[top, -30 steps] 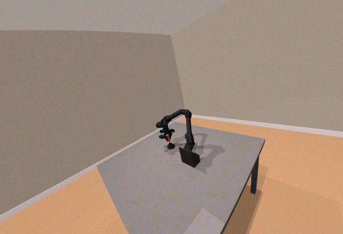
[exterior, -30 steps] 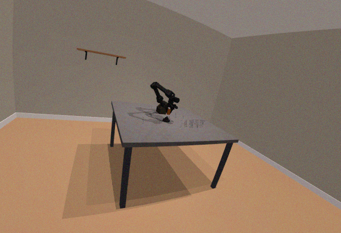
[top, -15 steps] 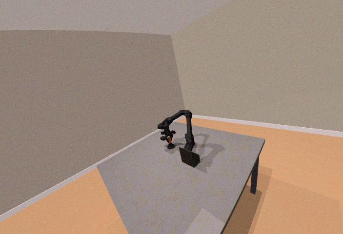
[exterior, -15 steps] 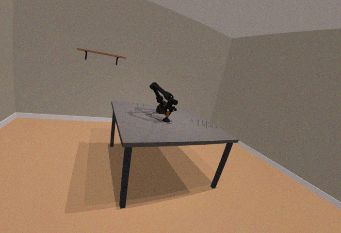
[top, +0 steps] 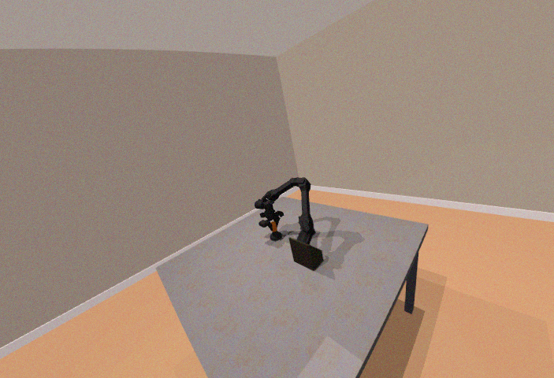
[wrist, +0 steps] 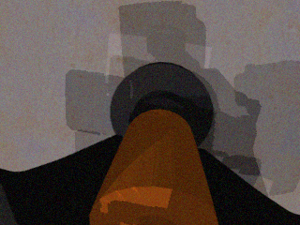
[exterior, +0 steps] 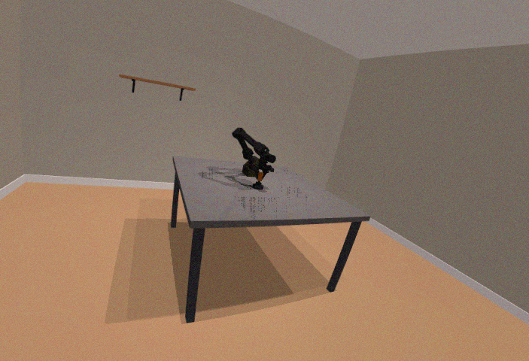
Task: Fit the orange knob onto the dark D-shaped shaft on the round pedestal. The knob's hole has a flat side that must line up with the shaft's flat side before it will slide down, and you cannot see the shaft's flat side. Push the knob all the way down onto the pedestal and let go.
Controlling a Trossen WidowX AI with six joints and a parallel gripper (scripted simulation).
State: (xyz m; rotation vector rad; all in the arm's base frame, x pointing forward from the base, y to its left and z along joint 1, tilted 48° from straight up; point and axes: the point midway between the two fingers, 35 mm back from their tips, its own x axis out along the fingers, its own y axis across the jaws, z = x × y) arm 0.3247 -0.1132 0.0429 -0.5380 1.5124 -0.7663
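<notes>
The orange knob lies 20 mm above my gripper tip. Also, from my gripper tip: pedestal with shaft 40 mm below.
</notes>
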